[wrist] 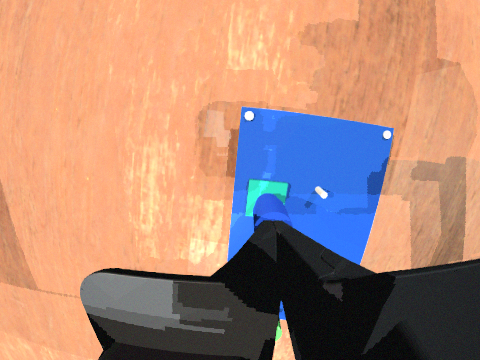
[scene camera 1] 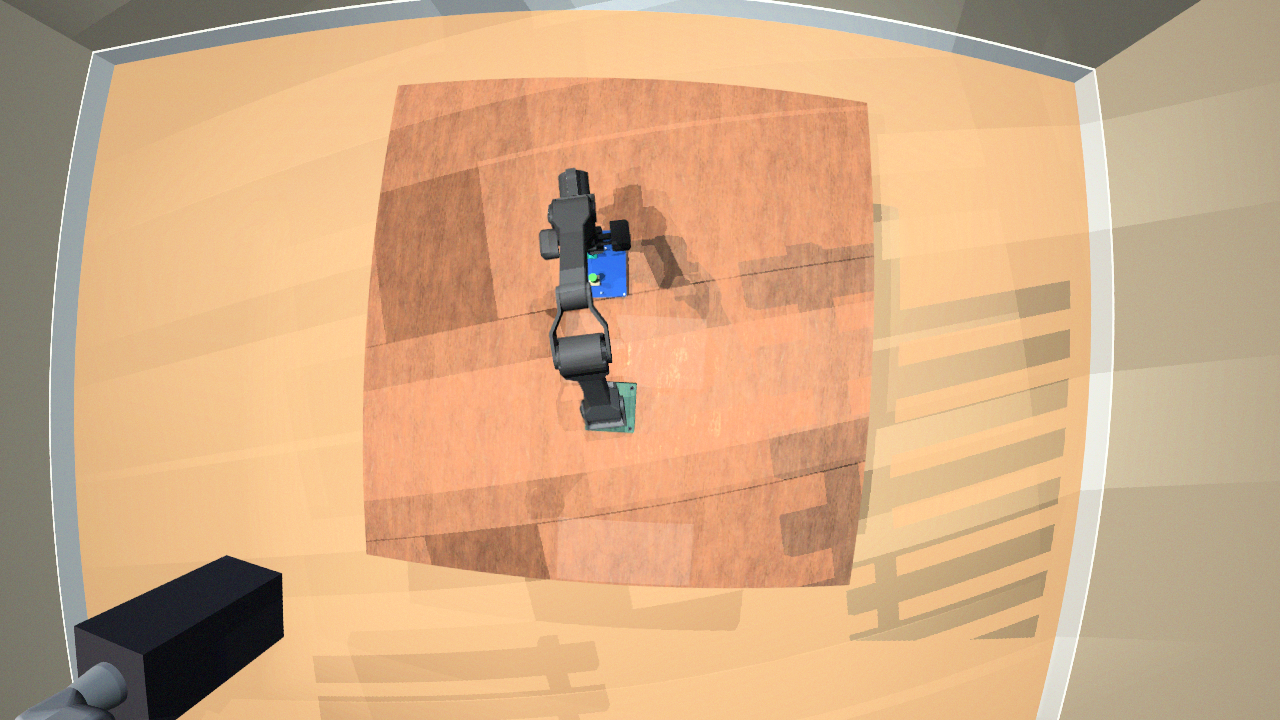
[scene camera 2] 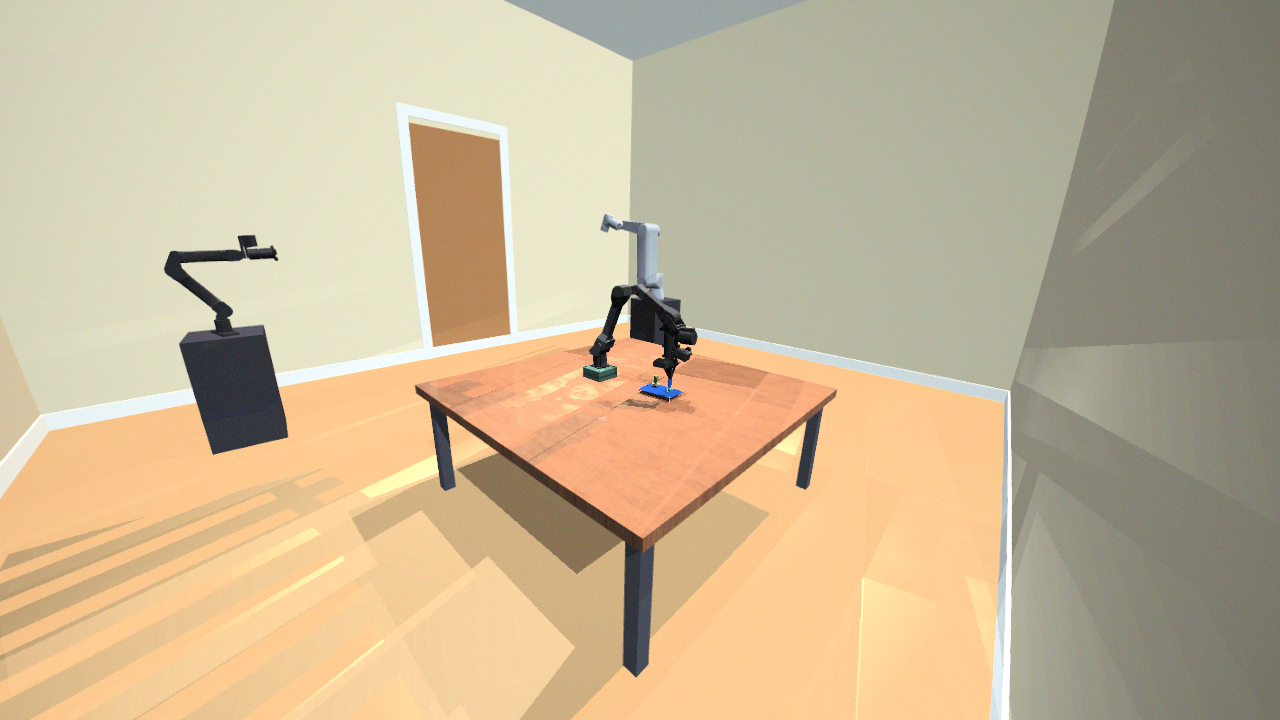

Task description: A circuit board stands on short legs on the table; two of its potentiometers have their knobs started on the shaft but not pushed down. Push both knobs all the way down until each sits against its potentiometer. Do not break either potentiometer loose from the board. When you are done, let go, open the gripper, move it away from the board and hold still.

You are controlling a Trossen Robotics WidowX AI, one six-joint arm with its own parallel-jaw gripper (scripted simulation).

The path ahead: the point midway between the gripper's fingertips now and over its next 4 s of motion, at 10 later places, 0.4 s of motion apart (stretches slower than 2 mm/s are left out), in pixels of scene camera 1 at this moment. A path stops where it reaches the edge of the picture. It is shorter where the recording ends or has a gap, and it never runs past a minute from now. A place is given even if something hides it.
My gripper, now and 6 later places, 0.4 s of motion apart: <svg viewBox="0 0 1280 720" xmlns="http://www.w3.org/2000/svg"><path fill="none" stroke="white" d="M589 248L589 248L589 248L588 247L591 262L600 310L602 319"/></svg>
